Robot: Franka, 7 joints.
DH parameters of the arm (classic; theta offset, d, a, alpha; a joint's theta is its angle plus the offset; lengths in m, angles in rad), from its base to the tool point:
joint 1: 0 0.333 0 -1.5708
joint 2: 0 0 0 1.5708
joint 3: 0 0.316 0.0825 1.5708
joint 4: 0 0 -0.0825 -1.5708
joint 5: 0 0.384 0 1.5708
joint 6: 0 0 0.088 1.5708
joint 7: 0 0.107 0 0
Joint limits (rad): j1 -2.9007..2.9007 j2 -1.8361..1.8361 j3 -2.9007..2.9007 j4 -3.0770..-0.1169 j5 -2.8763..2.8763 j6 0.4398..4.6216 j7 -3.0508..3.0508
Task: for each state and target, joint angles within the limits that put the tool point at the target. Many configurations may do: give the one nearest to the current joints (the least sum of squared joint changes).
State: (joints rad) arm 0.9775 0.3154 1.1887 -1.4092 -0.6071 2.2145 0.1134
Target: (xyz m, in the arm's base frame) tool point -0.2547 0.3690 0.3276
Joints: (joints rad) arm 1.0204 0.0386 1.2558 -2.2717 -0.4745 1.6545 0.1134
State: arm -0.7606 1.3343 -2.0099 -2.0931 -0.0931 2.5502 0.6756
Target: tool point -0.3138 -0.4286 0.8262
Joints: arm -0.9869 1.0813 -2.1852 -1.6336 -0.0816 2.6659 0.6756
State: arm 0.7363 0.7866 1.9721 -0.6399 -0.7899 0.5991 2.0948
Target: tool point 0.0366 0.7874 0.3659
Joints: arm 1.1356 1.4568 1.7269 -0.5001 -0.9799 1.4645 2.0948
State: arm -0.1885 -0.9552 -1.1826 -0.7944 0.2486 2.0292 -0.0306
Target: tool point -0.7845 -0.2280 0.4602
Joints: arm -0.2129 -1.4703 -1.4579 -0.7145 0.2181 2.1007 -0.0306
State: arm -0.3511 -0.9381 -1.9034 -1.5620 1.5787 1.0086 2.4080
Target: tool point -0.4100 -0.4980 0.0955
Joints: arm 0.0599 -1.5291 -2.2996 -1.5267 1.6575 1.3368 2.4080
